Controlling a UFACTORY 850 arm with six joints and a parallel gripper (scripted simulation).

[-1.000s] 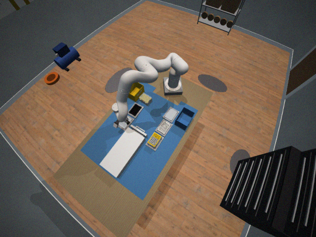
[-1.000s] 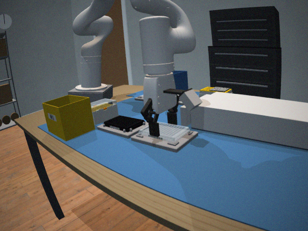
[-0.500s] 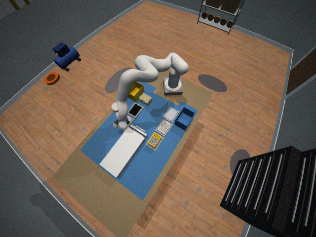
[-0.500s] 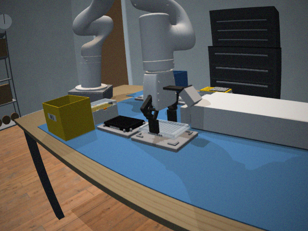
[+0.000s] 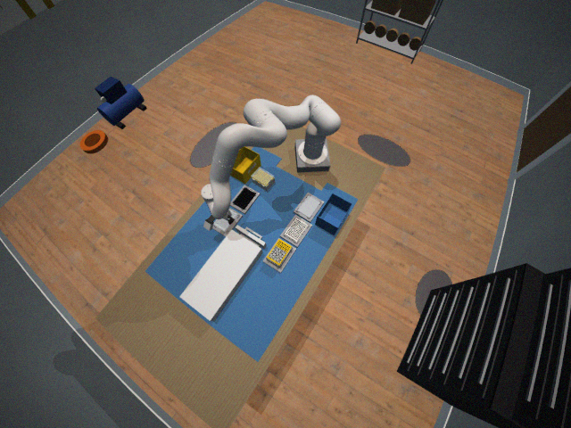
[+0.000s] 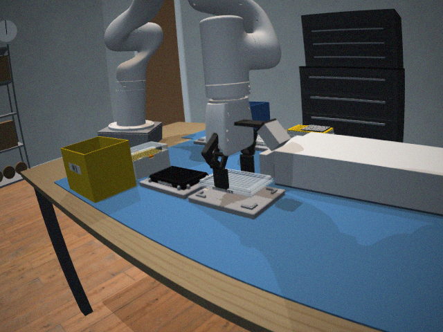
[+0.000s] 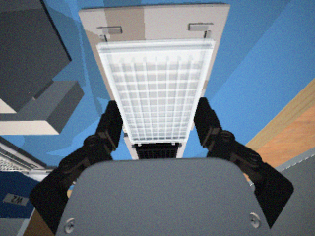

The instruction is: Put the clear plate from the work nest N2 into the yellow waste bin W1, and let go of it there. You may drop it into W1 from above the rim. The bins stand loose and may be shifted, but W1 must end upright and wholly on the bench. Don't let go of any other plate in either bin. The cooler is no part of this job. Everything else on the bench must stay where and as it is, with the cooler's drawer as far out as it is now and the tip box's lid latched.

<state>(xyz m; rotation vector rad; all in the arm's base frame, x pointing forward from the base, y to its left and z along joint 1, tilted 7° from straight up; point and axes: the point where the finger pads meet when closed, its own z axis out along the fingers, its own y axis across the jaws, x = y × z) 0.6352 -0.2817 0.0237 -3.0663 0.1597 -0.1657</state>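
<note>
Now: hand 50 mm above the grey work nest. The rest, counted from my hand: black plate (180 mm behind, 20 mm to the left, 30 mm below); then clear plate (10 mm below); then long white cooler (210 mm ahead, 170 mm to the left, 20 mm below).
</note>
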